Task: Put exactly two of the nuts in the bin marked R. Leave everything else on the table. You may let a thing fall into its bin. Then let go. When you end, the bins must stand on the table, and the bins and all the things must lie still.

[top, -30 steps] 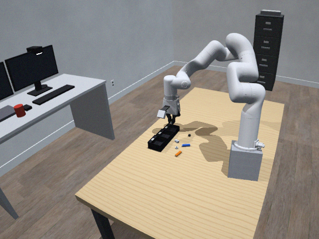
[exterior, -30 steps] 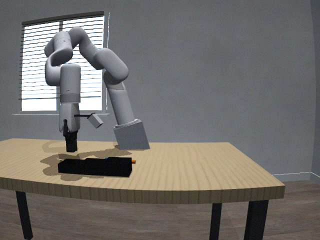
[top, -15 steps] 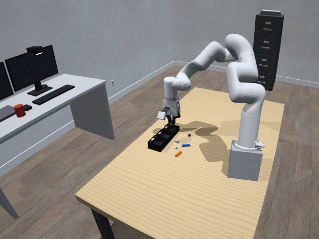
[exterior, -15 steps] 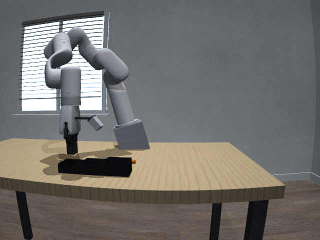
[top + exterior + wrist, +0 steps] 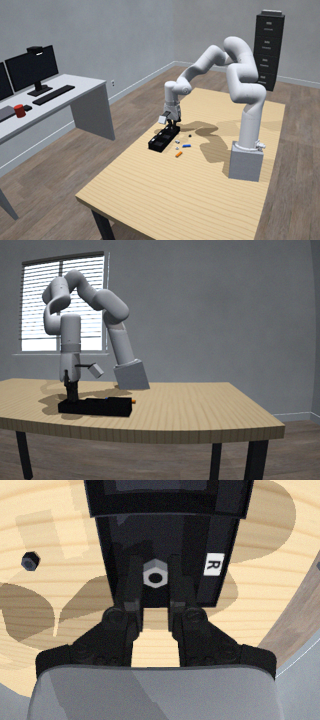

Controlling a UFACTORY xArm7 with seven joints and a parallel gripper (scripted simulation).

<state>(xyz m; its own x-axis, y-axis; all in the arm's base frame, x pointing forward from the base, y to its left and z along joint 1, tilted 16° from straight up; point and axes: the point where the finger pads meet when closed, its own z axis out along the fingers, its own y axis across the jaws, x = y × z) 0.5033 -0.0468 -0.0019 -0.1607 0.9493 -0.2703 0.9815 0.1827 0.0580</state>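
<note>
My hand is 11 cm past the small black piece, 5 cm above it and 3 cm to the left of it. From my hand the other things lie so: black bin (9 cm to the left, 3 cm below, 1 cm behind); blue piece (15 cm behind, 7 cm to the left, 5 cm below); orange piece (16 cm to the left, 16 cm behind, 5 cm below).
</note>
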